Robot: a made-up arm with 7 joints. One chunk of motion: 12 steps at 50 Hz.
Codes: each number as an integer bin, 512 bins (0 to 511) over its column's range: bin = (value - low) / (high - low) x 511, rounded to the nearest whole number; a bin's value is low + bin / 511 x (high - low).
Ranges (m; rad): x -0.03..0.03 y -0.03..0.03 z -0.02..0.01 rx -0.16..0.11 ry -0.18..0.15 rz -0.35..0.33
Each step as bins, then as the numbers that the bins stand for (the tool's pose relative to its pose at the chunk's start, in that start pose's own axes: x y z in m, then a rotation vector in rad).
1 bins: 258 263 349 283 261 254
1 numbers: 0.0003 0.0009 0.0005 -0.0105 -0.0114 -0.0120
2 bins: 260 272 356 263 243 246
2 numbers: 0.0005 0.0019 0.0009 -0.0210 -0.0231 -0.0226
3 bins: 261 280 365 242 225 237
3 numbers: 0.0006 0.0029 0.0014 -0.0321 -0.0347 -0.0346
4 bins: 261 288 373 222 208 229
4 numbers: 0.0006 0.0038 0.0019 -0.0427 -0.0457 -0.0453
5 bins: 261 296 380 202 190 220
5 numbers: 0.0006 0.0048 0.0023 -0.0533 -0.0573 -0.0572
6 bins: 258 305 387 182 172 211
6 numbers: 0.0003 0.0058 0.0027 -0.0638 -0.0689 -0.0692
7 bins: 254 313 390 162 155 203
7 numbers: -0.0002 0.0068 0.0029 -0.0744 -0.0799 -0.0799
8 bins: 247 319 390 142 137 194
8 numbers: -0.0010 0.0075 0.0029 -0.0850 -0.0915 -0.0918
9 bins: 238 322 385 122 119 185
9 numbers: -0.0021 0.0078 0.0026 -0.0955 -0.1032 -0.1038
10 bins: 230 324 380 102 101 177
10 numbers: -0.0030 0.0080 0.0023 -0.1061 -0.1148 -0.1145
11 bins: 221 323 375 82 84 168
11 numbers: -0.0041 0.0079 0.0020 -0.1167 -0.1258 -0.1264
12 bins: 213 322 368 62 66 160
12 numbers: -0.0050 0.0078 0.0016 -0.1272 -0.1374 -0.1371
